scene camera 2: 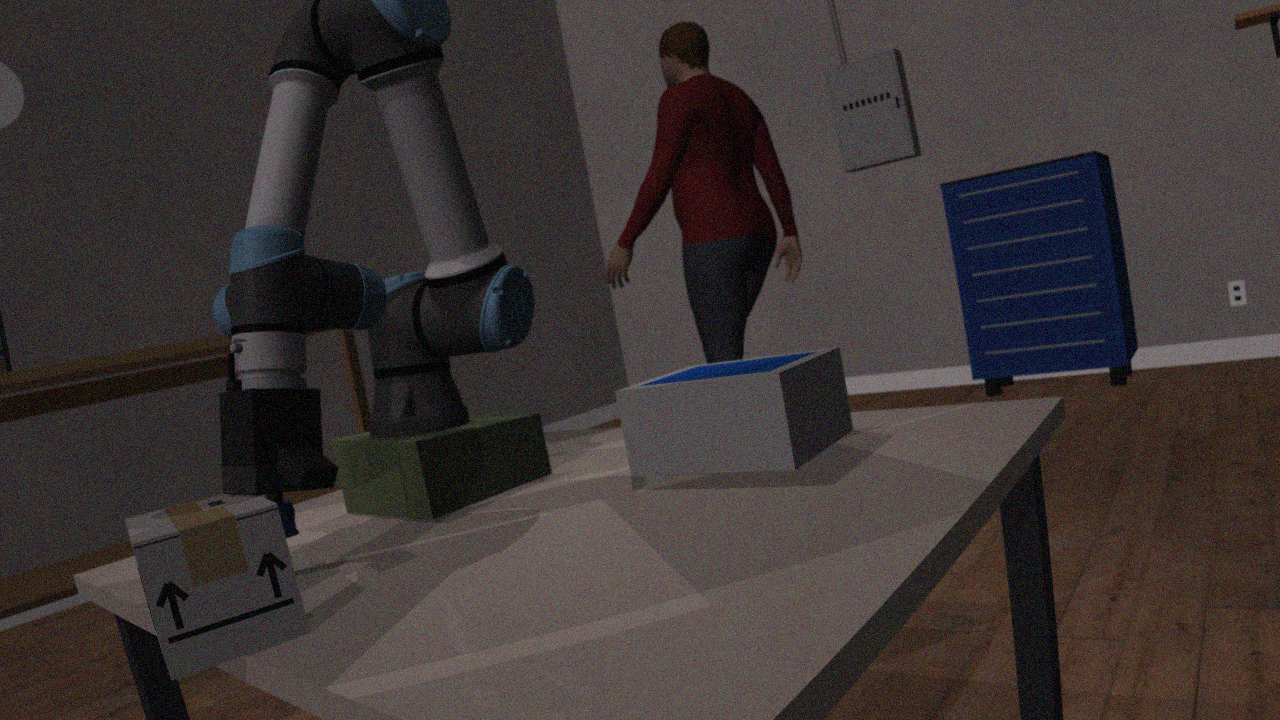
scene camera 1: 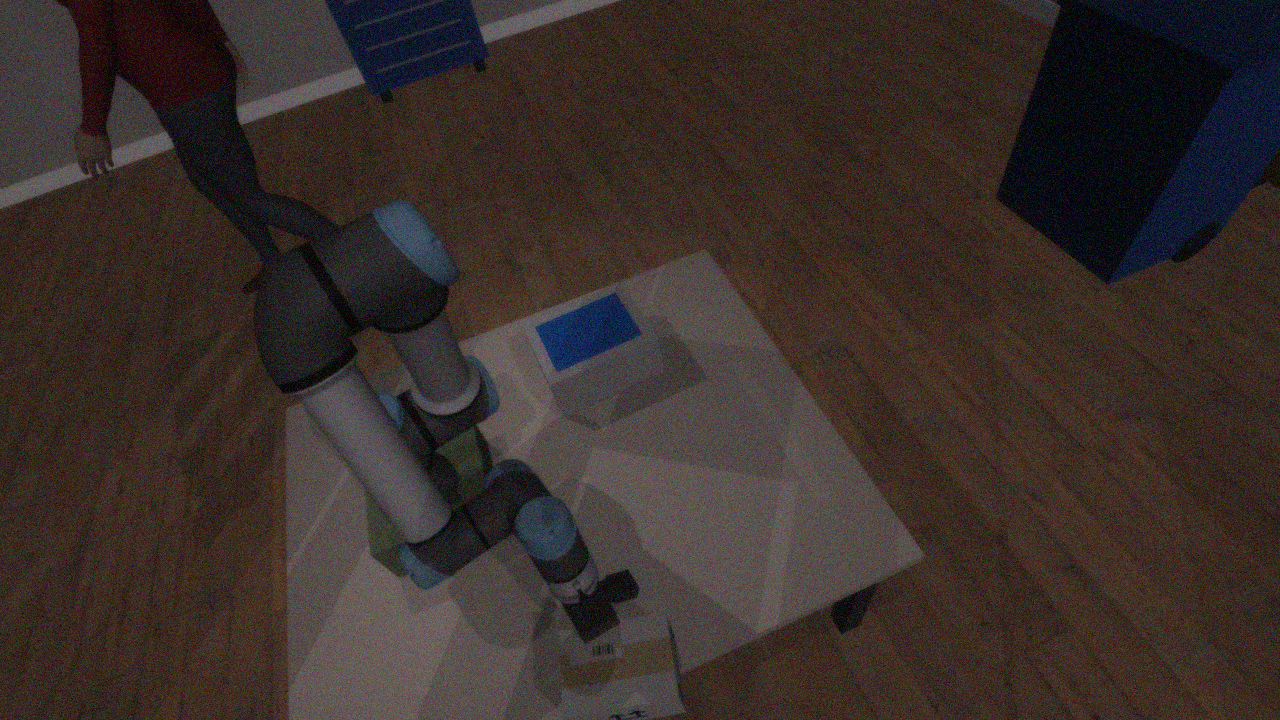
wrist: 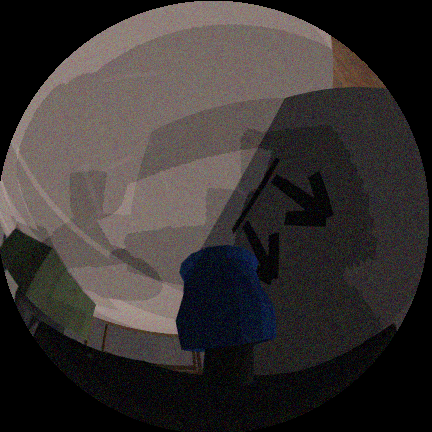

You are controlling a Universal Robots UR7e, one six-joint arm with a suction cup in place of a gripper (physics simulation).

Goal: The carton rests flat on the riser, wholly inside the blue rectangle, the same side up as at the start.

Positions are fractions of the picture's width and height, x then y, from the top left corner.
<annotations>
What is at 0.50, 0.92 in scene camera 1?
A carton.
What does the riser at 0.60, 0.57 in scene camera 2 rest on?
The table.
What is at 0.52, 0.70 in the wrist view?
My suction cup.
</annotations>
